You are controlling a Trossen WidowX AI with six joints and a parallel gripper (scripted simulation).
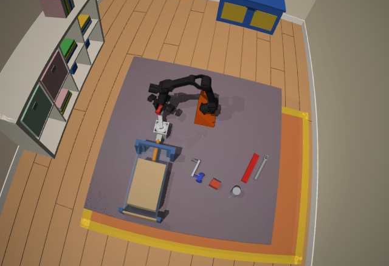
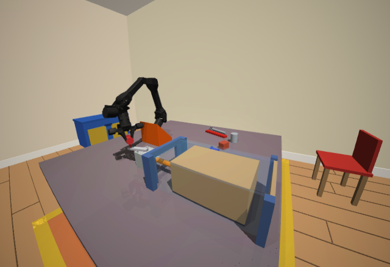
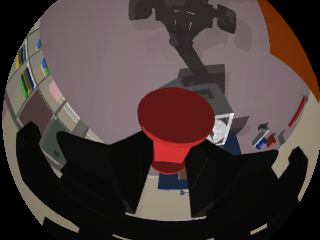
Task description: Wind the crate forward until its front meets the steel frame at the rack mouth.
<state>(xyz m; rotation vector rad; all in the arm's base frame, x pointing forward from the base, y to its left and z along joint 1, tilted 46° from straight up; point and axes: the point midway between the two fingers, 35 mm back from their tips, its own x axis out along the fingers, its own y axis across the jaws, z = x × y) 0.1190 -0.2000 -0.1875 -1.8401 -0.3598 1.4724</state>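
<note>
Now: gripper tip 3 cm above the winch handle, 2 cm to the right of it and 2 cm short of it. The rest, counted from my gripper tip: blue frame (23 cm ahead, 7 cm to the left, 2 cm below); grey winch (10 cm below, 6 cm ahead, 4 cm to the left); red grip (1 cm behind).
</note>
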